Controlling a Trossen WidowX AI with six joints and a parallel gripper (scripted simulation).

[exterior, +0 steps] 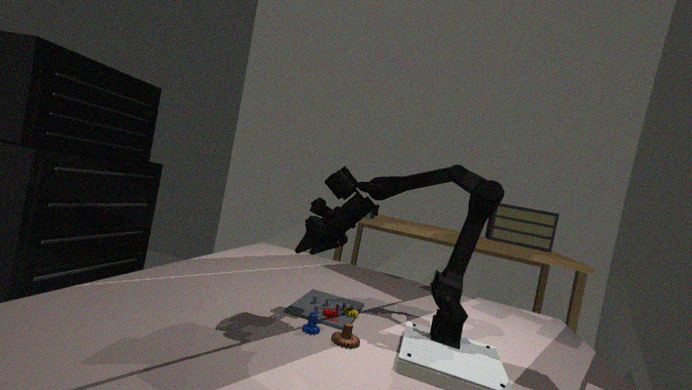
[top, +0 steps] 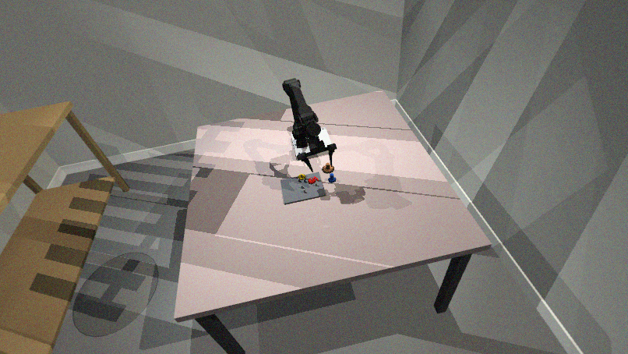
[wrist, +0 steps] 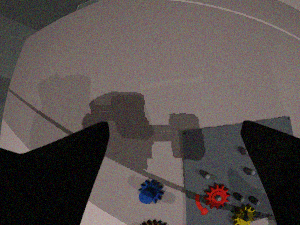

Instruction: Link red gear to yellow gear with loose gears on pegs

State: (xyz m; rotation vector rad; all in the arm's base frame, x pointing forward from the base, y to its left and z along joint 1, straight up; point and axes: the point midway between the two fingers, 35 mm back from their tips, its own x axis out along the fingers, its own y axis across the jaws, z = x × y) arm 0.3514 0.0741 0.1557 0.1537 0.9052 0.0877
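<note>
My gripper tip is now 140 mm above the blue gear, 80 mm past it and 50 mm to the right of it. The rest, counted from my gripper tip: red arrow (150 mm below, 100 mm behind, 30 mm to the right); then red gear (140 mm below, 80 mm behind, 60 mm to the right); then yellow gear (140 mm below, 120 mm behind, 110 mm to the right).
</note>
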